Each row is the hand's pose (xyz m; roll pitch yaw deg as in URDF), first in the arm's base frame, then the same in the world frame.
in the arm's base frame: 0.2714 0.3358 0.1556 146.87 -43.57 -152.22
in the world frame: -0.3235 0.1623 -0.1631 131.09 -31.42 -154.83
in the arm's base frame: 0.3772 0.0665 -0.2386 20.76 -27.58 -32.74
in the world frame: -0.2260 -0.0052 -0.6120 38.00 -20.17 -52.09
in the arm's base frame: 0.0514 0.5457 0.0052 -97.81 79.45 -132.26
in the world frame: -0.4787 0.4486 -0.2579 145.53 80.08 99.60
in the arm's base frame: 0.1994 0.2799 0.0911 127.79 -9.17 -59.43
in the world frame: -0.3968 0.1436 -0.2452 139.32 3.89 -72.27
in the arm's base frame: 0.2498 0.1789 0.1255 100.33 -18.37 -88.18
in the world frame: -0.3716 0.0285 -0.2391 104.22 -1.40 -101.16
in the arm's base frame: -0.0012 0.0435 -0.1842 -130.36 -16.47 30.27
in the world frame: -0.6053 0.0422 -0.5890 -115.76 -27.43 12.45
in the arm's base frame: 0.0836 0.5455 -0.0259 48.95 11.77 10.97
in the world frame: -0.4437 0.4498 -0.2858 65.07 4.81 1.01
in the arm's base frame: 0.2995 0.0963 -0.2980 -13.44 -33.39 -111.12
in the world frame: -0.2887 0.0562 -0.6645 -16.49 -16.21 -122.13
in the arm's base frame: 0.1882 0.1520 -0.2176 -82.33 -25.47 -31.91
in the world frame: -0.3958 0.1109 -0.5780 -65.18 -18.38 -50.67
